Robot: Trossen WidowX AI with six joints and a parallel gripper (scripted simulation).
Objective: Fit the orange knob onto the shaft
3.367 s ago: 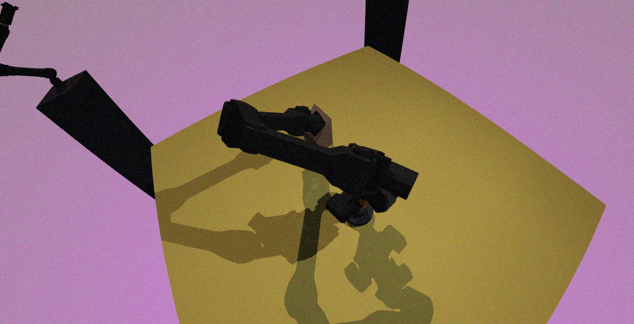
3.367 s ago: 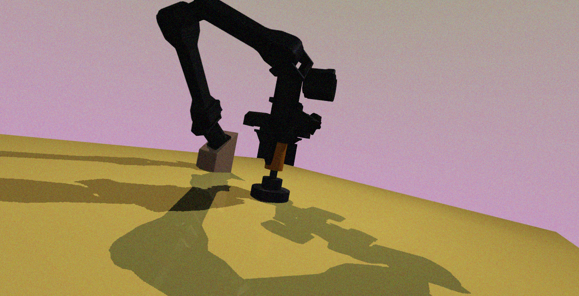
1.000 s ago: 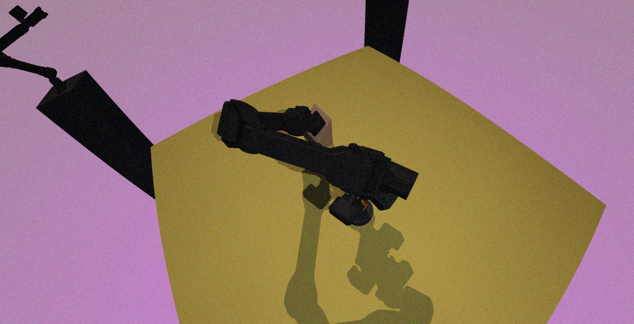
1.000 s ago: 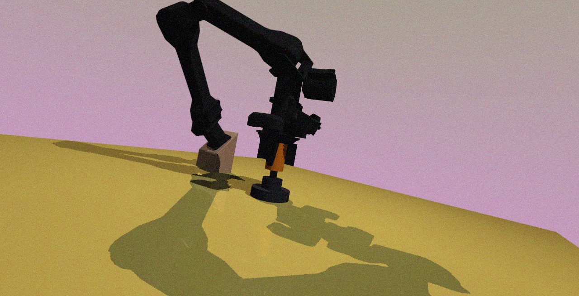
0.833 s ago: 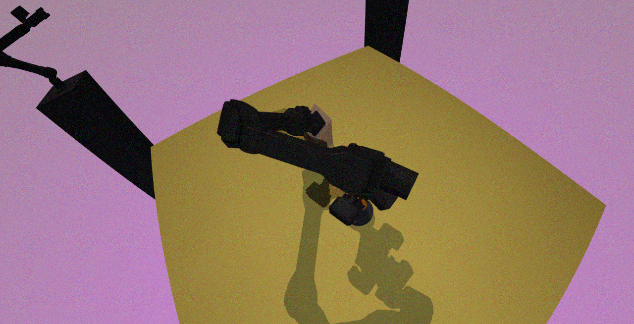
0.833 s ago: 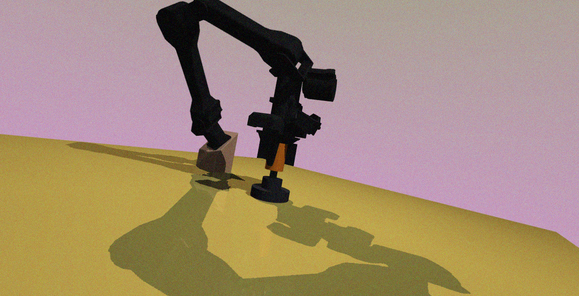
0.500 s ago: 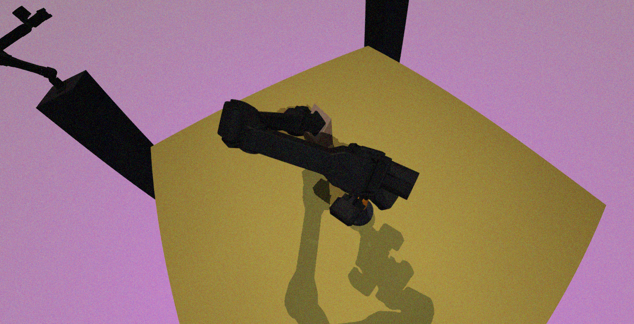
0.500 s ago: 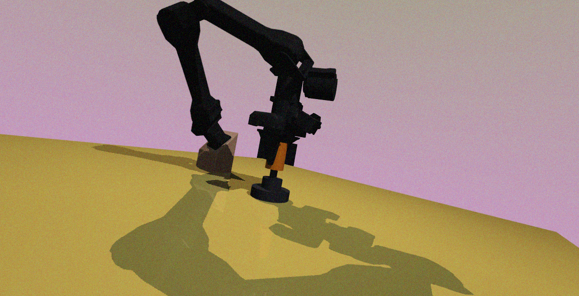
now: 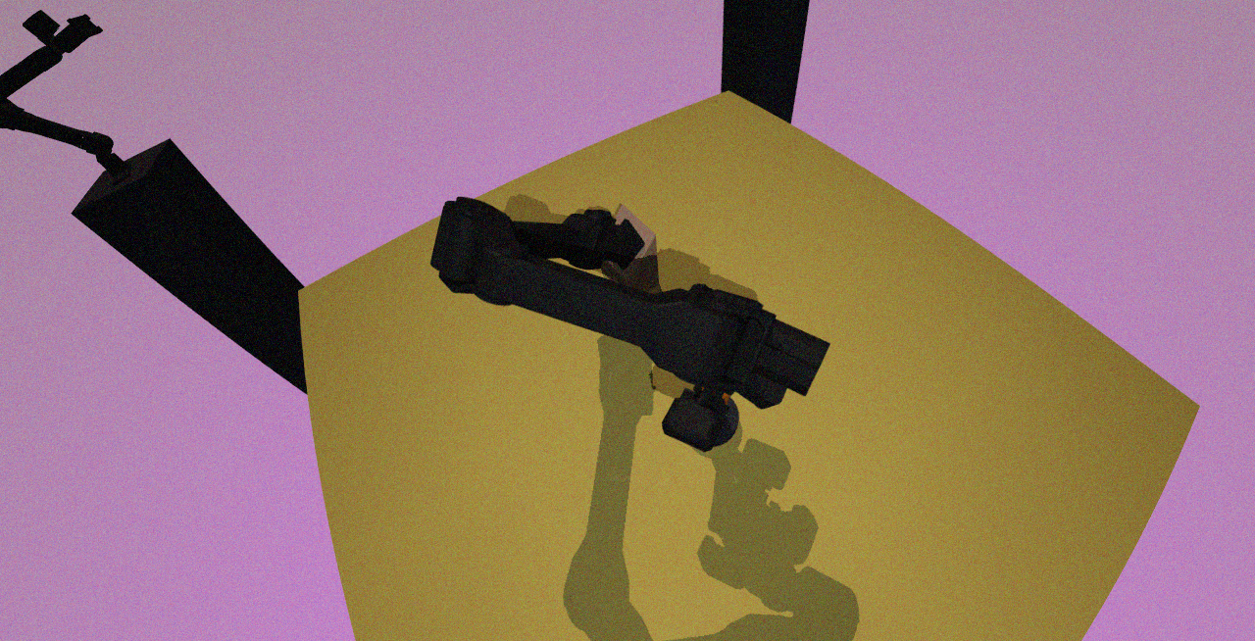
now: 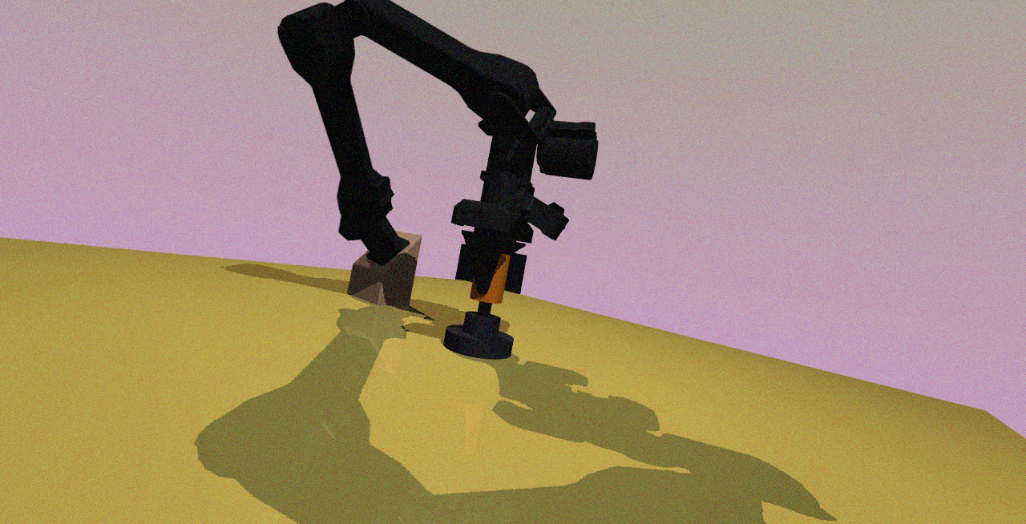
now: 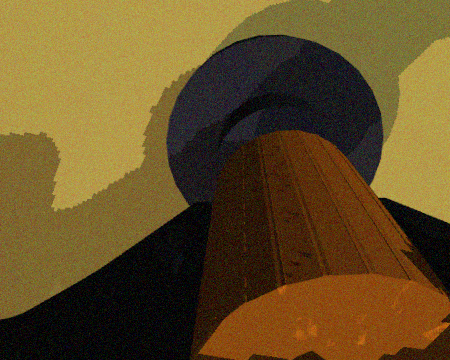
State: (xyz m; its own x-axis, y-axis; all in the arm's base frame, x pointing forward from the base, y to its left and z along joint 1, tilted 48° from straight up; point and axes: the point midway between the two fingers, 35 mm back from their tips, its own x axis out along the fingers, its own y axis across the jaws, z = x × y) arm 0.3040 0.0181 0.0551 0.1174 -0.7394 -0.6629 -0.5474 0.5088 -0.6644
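The orange knob is 2 cm above my gripper tip. Also, from my gripper tip: dark pedestal: 4 cm below.
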